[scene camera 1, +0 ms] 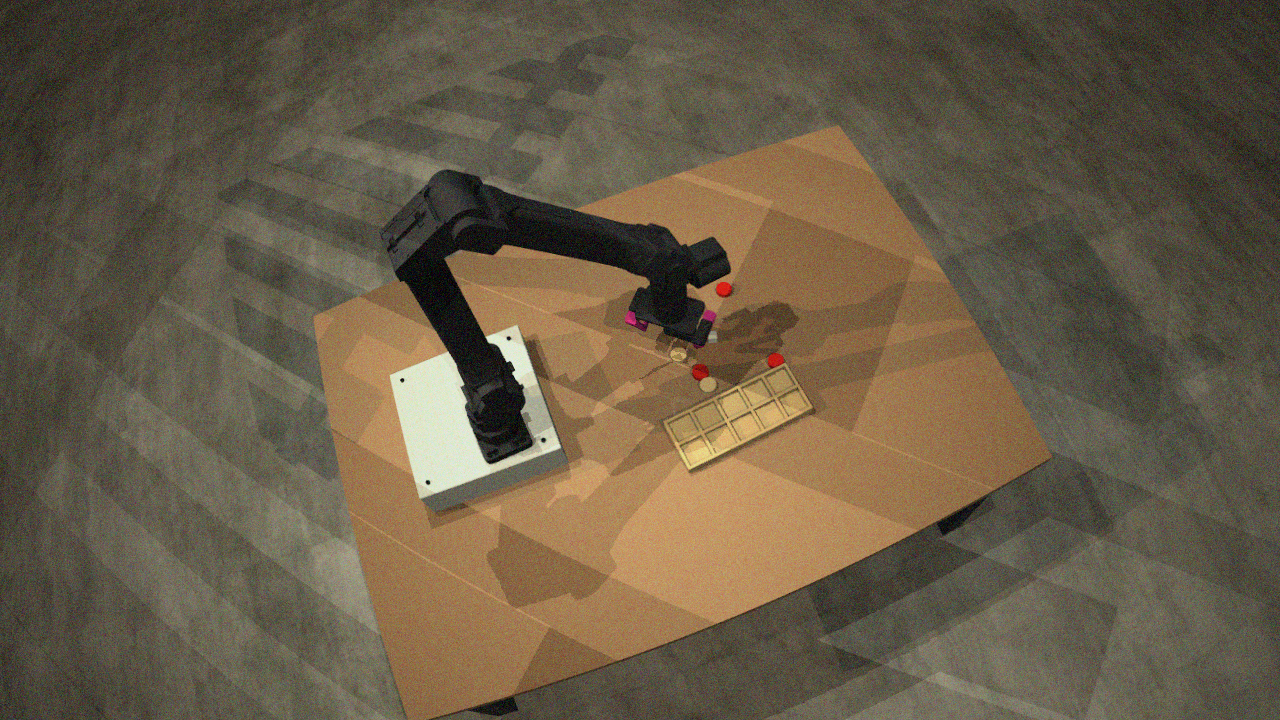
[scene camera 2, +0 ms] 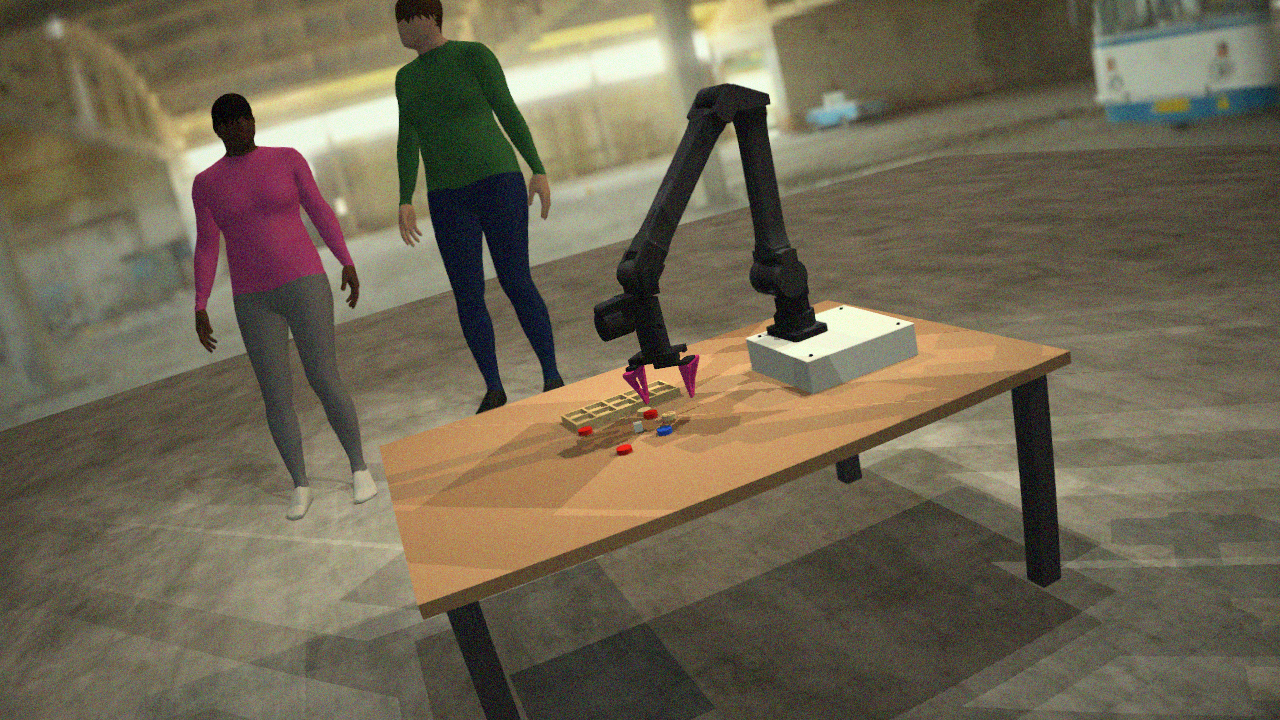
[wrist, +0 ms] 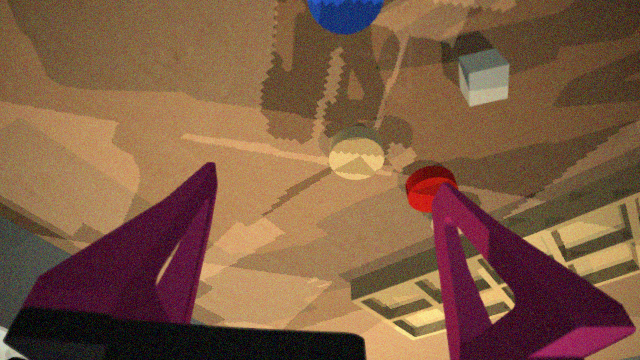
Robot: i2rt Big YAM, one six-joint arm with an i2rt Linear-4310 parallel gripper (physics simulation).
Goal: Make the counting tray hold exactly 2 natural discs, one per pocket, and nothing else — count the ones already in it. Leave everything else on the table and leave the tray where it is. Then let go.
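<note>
The pale wooden counting tray (scene camera 1: 750, 438) (scene camera 2: 608, 416) (wrist: 390, 281) has two rows of pockets; I see no disc in the pockets that show. One natural disc (scene camera 1: 678, 354) (scene camera 2: 668, 418) (wrist: 356, 158) lies on the table apart from the tray. Another natural disc (scene camera 1: 708, 384) (scene camera 2: 644, 411) lies close to the tray's long side, beside a red disc (scene camera 1: 699, 371) (scene camera 2: 650, 413) (wrist: 422, 195); in the wrist view my right finger mostly hides it. My gripper (scene camera 1: 669, 334) (scene camera 2: 669, 400) (wrist: 330, 183) is open and empty, above the table near the first natural disc.
A second red disc (scene camera 1: 775, 360) (scene camera 2: 585, 431) lies by the tray's far corner. A third red disc (scene camera 1: 724, 289) (scene camera 2: 623, 449) lies farther off. A blue disc (scene camera 2: 664, 430) (wrist: 345, 15) and a whitish cube (scene camera 1: 712, 337) (scene camera 2: 637, 427) (wrist: 484, 80) lie near the natural discs.
</note>
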